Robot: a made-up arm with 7 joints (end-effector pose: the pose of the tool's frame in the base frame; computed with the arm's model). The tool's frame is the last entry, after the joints.
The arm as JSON. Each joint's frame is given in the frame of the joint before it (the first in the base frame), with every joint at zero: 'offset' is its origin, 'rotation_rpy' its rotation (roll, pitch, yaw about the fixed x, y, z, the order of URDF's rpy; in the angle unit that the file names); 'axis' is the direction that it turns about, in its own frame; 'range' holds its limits. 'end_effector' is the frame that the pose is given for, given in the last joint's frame.
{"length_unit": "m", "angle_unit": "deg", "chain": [
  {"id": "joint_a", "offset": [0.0, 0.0, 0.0], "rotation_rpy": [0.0, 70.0, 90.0], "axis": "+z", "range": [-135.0, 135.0]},
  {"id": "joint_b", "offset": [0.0, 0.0, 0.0], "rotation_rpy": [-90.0, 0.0, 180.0], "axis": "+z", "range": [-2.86, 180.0]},
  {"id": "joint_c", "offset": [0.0, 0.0, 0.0], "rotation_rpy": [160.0, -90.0, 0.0], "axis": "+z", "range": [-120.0, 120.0]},
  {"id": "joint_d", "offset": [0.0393, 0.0, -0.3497], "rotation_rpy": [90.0, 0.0, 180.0], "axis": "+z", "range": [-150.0, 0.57]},
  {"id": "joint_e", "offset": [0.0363, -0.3, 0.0], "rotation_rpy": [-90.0, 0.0, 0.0], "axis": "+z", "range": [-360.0, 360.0]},
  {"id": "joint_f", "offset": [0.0, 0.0, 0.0], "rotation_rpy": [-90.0, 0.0, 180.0], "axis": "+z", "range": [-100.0, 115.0]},
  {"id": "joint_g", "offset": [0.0, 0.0, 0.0], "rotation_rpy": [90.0, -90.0, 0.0], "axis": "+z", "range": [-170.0, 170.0]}
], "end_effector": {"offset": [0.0, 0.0, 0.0], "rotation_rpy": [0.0, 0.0, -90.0]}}
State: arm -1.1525 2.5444 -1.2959 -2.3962 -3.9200 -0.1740 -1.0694
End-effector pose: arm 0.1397 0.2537 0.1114 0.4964 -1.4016 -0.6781
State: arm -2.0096 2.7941 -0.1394 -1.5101 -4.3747 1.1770 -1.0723
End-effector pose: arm -0.3951 0.2148 0.2727 1.6568 -1.7618 -0.2903
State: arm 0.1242 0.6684 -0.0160 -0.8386 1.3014 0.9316 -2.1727
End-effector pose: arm 0.1682 0.3634 -0.4791 -0.0896 -0.3376 -1.3283
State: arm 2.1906 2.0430 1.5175 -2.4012 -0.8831 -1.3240 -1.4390
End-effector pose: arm 0.2235 0.1721 -0.1258 0.1564 1.0643 1.1411
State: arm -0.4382 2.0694 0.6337 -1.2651 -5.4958 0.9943 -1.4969
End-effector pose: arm 0.1213 0.2992 0.4689 1.9982 -0.3542 -0.7554
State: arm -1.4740 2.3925 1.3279 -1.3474 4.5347 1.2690 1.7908
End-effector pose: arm -0.4756 0.2008 0.2055 -0.3159 0.4737 -0.9734
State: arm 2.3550 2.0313 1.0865 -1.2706 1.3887 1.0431 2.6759
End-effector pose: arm 0.1298 0.5278 -0.1663 1.2038 -0.6152 2.4555
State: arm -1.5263 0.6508 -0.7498 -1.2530 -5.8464 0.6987 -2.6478
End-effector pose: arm 0.5294 -0.1282 0.1722 -1.9788 -0.0275 1.7435
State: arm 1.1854 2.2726 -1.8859 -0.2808 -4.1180 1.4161 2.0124
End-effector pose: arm 0.1249 0.5711 0.2929 -2.4665 0.9032 -0.7680
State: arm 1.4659 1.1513 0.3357 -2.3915 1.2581 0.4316 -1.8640
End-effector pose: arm -0.0167 0.2513 -0.1836 0.1931 -0.4856 -1.7612
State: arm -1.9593 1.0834 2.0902 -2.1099 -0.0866 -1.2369 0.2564
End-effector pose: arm 0.0453 0.3853 -0.0200 -1.2589 0.2685 -0.9587
